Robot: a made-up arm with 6 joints.
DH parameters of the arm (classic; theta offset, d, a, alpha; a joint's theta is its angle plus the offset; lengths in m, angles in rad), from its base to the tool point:
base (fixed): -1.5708 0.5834 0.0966 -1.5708
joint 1: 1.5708 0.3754 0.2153 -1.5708
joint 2: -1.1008 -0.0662 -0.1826 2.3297
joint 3: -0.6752 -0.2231 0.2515 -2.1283
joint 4: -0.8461 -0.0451 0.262 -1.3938
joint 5: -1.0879 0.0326 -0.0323 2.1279
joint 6: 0 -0.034 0.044 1.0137
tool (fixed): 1.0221 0.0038 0 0
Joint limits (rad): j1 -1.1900..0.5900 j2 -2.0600..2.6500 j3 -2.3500..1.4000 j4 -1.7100..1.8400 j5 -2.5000..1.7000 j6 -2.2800..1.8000
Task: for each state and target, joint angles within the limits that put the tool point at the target. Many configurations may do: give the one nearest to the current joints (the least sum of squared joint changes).
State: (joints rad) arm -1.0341 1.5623 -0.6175 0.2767 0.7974 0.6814
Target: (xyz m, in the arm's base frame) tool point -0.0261 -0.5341 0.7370
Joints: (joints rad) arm -1.1804 0.9233 -0.4184 0.3274 0.7623 0.6277
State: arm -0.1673 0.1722 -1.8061 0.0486 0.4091 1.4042
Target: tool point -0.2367 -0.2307 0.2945
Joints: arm 0.3284 -0.0654 -1.8842 -0.0703 0.4573 1.4705
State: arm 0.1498 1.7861 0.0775 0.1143 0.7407 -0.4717
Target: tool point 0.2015 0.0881 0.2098
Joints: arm 0.5900 1.8204 0.5906 -0.1028 0.7581 -0.4698
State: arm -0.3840 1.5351 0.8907 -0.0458 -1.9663 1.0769
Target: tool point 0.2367 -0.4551 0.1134
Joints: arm -0.6740 0.9874 0.5693 0.4654 -1.9383 1.3464
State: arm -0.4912 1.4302 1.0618 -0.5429 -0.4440 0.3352
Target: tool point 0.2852 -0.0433 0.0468
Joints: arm -0.1798 1.4576 0.9560 0.3245 -0.4041 0.3679
